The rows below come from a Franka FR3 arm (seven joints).
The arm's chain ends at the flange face. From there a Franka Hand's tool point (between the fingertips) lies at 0.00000 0.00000 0.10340 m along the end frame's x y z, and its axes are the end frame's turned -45 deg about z.
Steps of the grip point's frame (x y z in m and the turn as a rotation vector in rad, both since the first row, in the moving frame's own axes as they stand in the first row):
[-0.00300, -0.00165, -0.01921, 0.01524, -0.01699, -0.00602]
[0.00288, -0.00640, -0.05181, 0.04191, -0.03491, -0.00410]
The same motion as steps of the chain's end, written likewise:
[-0.00093, 0.00082, -0.01918, -0.00124, -0.02279, -0.00602]
[0.00313, -0.00606, -0.05166, 0.00495, -0.05432, -0.00410]

